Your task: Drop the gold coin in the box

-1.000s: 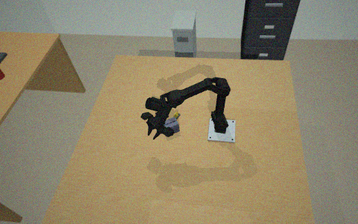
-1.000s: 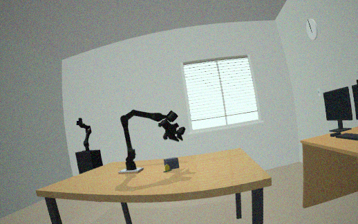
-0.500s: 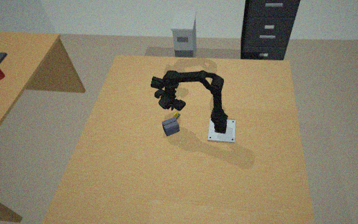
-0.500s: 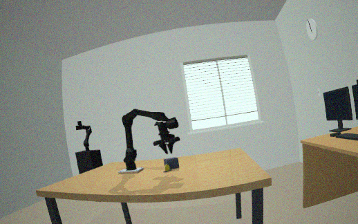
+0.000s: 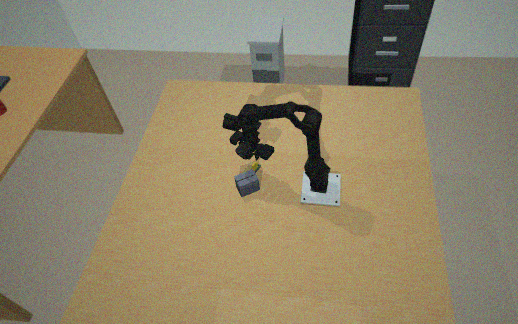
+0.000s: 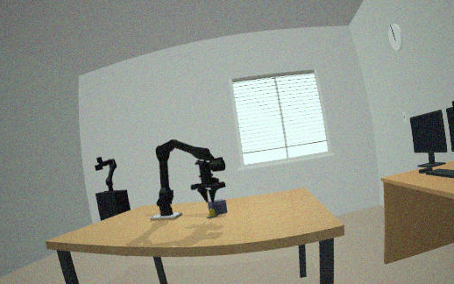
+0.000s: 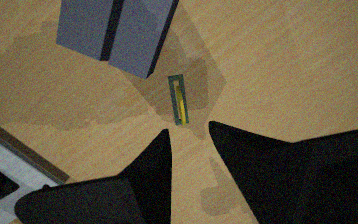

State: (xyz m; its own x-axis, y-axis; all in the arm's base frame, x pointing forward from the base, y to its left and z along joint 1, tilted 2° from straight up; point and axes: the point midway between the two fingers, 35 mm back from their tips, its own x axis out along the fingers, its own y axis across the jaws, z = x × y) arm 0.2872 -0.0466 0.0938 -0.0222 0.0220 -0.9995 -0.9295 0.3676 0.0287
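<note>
Now: the thin gold coin 60 mm below my gripper tip.
</note>
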